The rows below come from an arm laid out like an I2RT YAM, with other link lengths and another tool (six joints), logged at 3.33 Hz.
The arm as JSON. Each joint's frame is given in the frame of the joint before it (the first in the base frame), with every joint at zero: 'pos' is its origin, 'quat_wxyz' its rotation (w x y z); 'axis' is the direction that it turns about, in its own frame. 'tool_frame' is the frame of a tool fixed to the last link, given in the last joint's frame.
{
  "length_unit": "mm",
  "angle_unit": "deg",
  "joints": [
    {
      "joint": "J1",
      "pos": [
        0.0,
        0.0,
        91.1
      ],
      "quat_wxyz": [
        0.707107,
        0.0,
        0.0,
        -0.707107
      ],
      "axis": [
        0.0,
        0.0,
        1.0
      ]
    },
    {
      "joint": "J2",
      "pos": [
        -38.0,
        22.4,
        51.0
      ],
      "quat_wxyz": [
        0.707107,
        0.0,
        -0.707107,
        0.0
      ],
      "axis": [
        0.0,
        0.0,
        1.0
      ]
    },
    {
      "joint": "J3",
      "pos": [
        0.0,
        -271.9,
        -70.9
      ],
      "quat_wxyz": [
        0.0,
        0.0,
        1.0,
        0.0
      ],
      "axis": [
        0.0,
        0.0,
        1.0
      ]
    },
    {
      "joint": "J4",
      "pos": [
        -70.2,
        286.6,
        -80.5
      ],
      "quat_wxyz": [
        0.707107,
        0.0,
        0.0,
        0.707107
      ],
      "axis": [
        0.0,
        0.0,
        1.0
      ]
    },
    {
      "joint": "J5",
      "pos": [
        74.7,
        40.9,
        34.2
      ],
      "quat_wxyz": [
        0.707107,
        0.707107,
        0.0,
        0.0
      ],
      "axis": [
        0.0,
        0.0,
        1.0
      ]
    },
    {
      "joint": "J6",
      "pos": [
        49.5,
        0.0,
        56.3
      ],
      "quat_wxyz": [
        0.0,
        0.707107,
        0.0,
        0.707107
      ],
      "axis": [
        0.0,
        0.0,
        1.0
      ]
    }
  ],
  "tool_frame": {
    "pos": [
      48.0,
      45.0,
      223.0
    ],
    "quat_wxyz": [
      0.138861,
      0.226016,
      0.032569,
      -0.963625
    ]
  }
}
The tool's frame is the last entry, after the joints.
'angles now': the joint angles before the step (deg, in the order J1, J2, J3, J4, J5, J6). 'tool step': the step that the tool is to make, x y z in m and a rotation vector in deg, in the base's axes. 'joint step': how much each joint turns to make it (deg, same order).
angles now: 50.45 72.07 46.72 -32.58 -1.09 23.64
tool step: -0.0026 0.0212 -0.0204 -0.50 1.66 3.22
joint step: 0.99 7.34 2.02 3.84 -1.99 -1.40
